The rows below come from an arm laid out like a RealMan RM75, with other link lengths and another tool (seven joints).
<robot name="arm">
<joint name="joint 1" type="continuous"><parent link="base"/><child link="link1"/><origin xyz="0 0 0.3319" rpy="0 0 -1.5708"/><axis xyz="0 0 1"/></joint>
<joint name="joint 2" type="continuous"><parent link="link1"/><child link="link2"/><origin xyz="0 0 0" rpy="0 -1.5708 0"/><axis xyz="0 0 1"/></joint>
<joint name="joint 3" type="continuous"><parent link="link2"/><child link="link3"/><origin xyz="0.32 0 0" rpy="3.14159 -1.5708 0"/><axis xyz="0 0 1"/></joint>
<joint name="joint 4" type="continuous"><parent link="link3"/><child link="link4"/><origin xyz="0 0 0" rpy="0 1.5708 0"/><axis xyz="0 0 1"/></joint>
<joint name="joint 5" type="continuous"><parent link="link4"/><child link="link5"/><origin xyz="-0.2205 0 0" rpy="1.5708 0 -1.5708"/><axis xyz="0 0 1"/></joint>
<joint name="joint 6" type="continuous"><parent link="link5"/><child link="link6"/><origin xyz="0 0 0" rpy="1.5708 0 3.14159"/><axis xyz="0 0 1"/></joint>
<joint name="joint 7" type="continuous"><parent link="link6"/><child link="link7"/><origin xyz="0 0.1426 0" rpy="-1.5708 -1.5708 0"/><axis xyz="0 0 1"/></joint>
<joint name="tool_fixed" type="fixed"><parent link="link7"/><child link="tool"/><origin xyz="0.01 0.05 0.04" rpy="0 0.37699 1.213"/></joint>
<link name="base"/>
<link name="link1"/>
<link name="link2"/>
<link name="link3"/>
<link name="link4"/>
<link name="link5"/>
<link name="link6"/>
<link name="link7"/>
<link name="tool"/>
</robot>
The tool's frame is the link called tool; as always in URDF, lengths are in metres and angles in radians. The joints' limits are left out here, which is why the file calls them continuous.
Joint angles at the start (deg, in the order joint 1, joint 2, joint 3, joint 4, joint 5, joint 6, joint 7):
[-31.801 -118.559 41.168 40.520 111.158 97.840 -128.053]
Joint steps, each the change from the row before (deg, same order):
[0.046 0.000 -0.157 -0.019 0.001 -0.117 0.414]
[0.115 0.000 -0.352 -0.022 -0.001 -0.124 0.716]
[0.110 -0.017 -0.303 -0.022 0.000 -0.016 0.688]
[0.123 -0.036 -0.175 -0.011 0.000 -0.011 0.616]
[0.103 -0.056 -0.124 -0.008 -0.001 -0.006 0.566]
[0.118 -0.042 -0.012 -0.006 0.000 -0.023 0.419]
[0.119 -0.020 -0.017 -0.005 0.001 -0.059 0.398]
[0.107 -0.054 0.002 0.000 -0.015 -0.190 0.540]
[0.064 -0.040 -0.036 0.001 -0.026 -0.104 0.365]
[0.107 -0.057 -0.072 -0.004 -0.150 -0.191 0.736]
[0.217 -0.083 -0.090 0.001 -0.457 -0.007 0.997]
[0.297 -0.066 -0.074 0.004 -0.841 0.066 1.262]
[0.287 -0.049 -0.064 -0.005 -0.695 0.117 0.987]
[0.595 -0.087 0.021 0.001 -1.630 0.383 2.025]
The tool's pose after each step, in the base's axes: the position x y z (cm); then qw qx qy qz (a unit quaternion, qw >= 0). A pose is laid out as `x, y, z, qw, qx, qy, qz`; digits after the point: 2 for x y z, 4 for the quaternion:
-27.26, 32.70, 2.49, 0.1389, -0.6333, 0.7298, -0.2168
-27.40, 32.76, 2.52, 0.1420, -0.6311, 0.7324, -0.2124
-27.52, 32.77, 2.53, 0.1445, -0.6285, 0.7351, -0.2091
-27.63, 32.74, 2.52, 0.1460, -0.6262, 0.7375, -0.2065
-27.71, 32.71, 2.48, 0.1472, -0.6239, 0.7398, -0.2044
-27.79, 32.66, 2.43, 0.1475, -0.6224, 0.7414, -0.2030
-27.89, 32.63, 2.40, 0.1479, -0.6212, 0.7428, -0.2011
-27.99, 32.63, 2.33, 0.1485, -0.6195, 0.7450, -0.1980
-28.04, 32.64, 2.29, 0.1493, -0.6182, 0.7464, -0.1960
-28.12, 32.69, 2.25, 0.1515, -0.6151, 0.7495, -0.1921
-28.18, 32.67, 2.23, 0.1562, -0.6099, 0.7537, -0.1888
-28.20, 32.68, 2.26, 0.1638, -0.6024, 0.7590, -0.1850
-28.23, 32.64, 2.30, 0.1700, -0.5966, 0.7629, -0.1823
-28.24, 32.54, 2.40, 0.1832, -0.5833, 0.7711, -0.1777

